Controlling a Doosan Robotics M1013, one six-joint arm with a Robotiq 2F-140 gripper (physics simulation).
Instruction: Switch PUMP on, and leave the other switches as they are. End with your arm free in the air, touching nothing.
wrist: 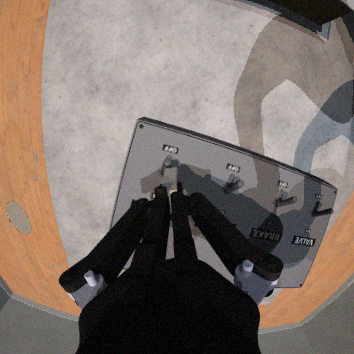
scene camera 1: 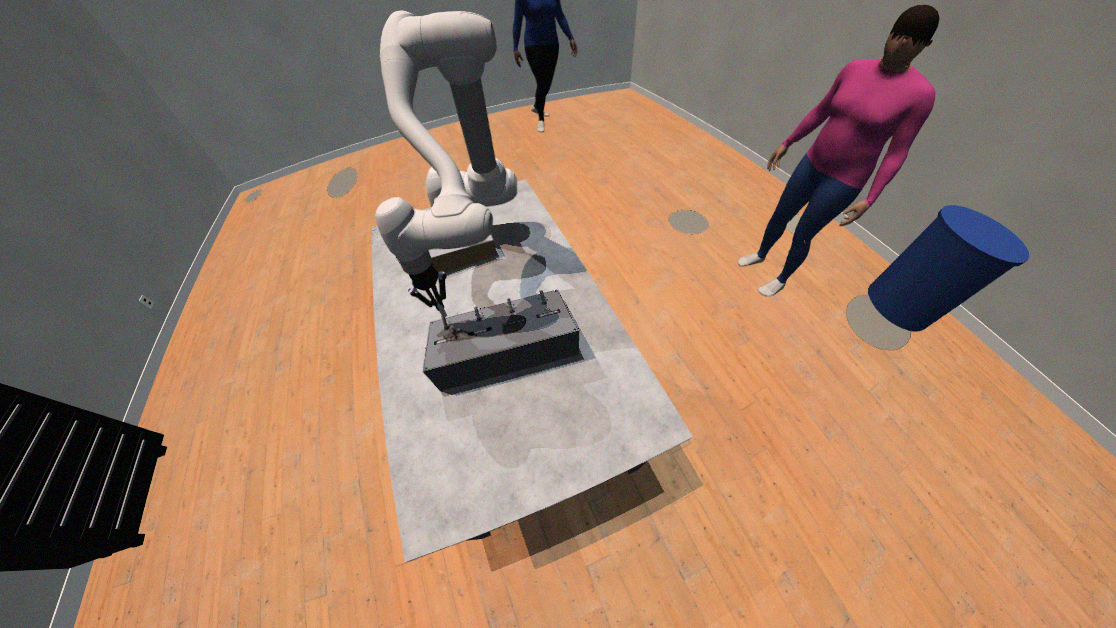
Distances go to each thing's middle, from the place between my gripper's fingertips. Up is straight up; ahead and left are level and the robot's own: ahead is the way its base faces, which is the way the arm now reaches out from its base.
Now: hand 80 mm short of the grey switch box (scene camera 1: 502, 341), 170 mm to the right of it and 70 mm above it.
